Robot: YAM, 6 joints.
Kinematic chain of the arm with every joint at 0, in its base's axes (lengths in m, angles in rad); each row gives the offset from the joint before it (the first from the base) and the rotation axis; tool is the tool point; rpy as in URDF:
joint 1: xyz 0 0 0.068 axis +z
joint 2: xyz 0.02 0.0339 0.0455 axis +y
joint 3: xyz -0.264 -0.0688 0 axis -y
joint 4: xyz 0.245 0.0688 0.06 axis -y
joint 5: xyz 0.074 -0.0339 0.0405 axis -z
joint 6: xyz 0.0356 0 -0.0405 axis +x
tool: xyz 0 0 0 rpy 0 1.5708 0
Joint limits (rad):
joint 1: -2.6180..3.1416
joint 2: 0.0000..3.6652
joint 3: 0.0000..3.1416
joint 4: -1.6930..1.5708
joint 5: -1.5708..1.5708
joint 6: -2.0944..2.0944
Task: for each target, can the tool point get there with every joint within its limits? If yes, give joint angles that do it. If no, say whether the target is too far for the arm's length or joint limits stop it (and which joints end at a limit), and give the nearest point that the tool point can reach.
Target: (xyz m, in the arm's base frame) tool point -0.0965 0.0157 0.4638
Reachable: yes | joints 0.1819 0.4287 1.5971 -1.2643 -1.1755 1.5902
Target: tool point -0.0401 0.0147 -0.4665
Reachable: no: joint limits stop it (at a limit: joint 2) | nearest point -0.0916 0.0336 -0.3473 | short by 0.131 m
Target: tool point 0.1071 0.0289 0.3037
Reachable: yes | joints -0.0325 0.5360 0.6825 -0.6105 -1.1404 -0.9415
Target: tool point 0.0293 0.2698 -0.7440
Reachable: no: too far | nearest point 0.0281 0.2585 -0.3802 | short by 0.364 m
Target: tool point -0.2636 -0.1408 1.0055
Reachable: no: too far | nearest point -0.1795 -0.1024 0.7109 | short by 0.309 m
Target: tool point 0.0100 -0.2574 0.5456
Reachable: yes | joints 1.5609 0.3369 1.9260 -0.3640 0.3616 -1.2614
